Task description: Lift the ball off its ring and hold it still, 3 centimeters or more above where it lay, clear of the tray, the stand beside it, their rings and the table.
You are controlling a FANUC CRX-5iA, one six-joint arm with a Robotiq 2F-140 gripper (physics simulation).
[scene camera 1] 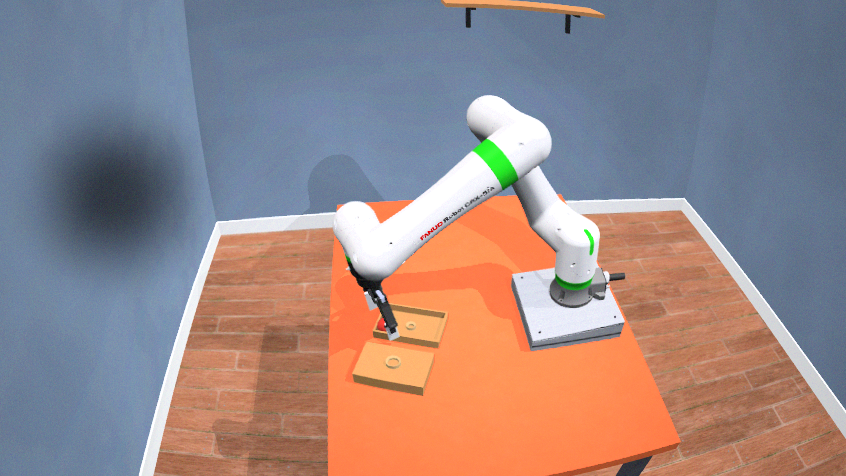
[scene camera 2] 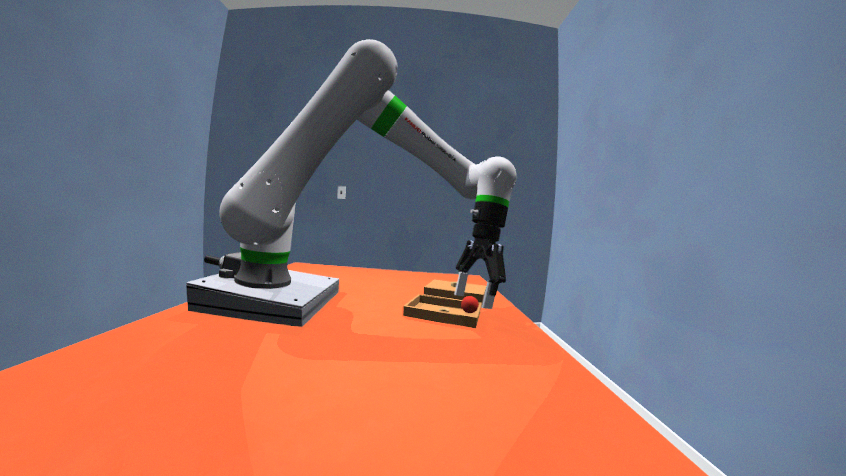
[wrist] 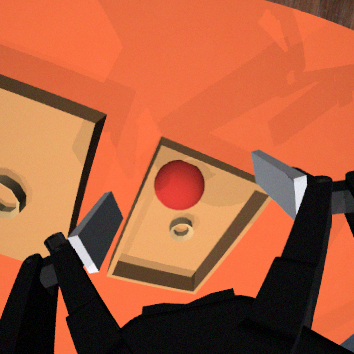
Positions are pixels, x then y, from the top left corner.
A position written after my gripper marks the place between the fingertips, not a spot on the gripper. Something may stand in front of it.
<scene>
my gripper: scene camera 1 383,322; scene camera 2 471,301; wrist 183,186
same spot on wooden stand: (wrist: pixel 56 138) = (scene camera 1: pixel 371 348)
same spot on shallow tray: (scene camera 2: pixel 431 308) = (scene camera 1: pixel 423 335)
</scene>
